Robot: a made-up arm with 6 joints.
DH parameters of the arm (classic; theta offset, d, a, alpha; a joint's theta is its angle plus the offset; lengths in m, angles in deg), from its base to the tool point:
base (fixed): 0 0.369 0.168 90
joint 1: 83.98 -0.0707 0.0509 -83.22
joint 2: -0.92 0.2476 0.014 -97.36
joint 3: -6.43 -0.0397 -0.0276 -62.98
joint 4: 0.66 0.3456 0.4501 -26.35
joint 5: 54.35 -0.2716 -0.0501 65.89
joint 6: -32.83 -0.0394 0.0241 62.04
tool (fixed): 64.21 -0.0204 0 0
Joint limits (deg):
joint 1: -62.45..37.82
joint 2: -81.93..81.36
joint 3: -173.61..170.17
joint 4: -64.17..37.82
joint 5: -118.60..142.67
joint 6: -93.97..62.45
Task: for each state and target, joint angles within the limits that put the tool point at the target. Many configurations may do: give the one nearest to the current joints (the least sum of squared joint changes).
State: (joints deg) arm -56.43 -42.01 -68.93 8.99 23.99 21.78
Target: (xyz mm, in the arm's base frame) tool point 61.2 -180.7 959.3
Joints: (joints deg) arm -53.78 -48.38 -66.76 26.68 28.08 20.31
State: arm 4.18 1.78 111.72 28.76 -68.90 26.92
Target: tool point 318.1 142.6 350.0
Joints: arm 6.41 -5.39 107.81 -6.29 -72.02 24.65
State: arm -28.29 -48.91 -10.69 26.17 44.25 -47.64
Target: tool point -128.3 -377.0 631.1
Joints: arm -8.62 -63.27 -28.67 32.31 44.30 -48.31
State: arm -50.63 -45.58 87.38 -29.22 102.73 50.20
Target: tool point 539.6 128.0 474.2
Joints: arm -56.90 -54.87 80.09 -26.05 104.74 50.42
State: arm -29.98 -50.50 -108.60 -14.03 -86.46 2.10
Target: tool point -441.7 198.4 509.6
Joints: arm -12.66 -35.72 -118.94 1.72 -79.78 1.92
